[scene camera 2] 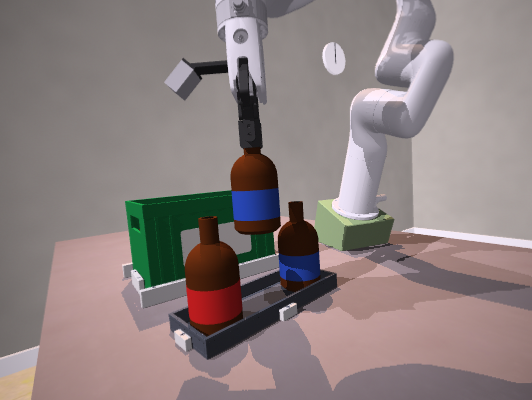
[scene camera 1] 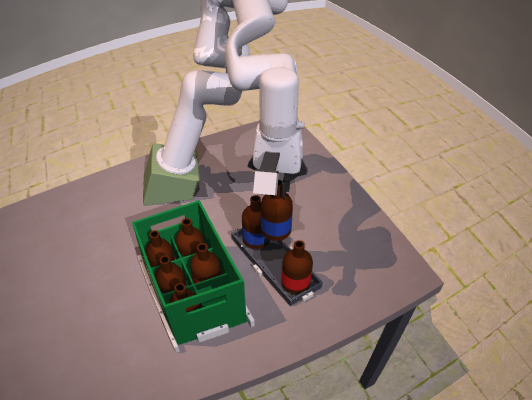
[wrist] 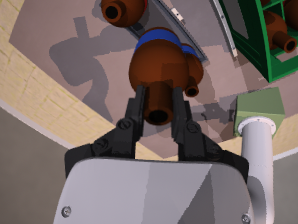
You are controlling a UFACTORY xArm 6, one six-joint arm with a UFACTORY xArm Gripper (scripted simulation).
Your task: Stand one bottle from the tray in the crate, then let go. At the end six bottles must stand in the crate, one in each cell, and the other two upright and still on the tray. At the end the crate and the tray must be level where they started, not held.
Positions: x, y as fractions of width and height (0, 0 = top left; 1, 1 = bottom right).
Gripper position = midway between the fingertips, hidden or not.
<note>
In view: my gripper (scene camera 2: 0.47, 0.37), a dark tray (scene camera 2: 0.49, 0.75) and a green crate (scene camera 2: 0.32, 0.57).
The dark tray is seen too in scene camera 1 (scene camera 1: 0.51, 0.65). My gripper shows as well in scene camera 1 (scene camera 1: 0.52, 0.48) and in the wrist view (wrist: 0.53, 0.44).
</note>
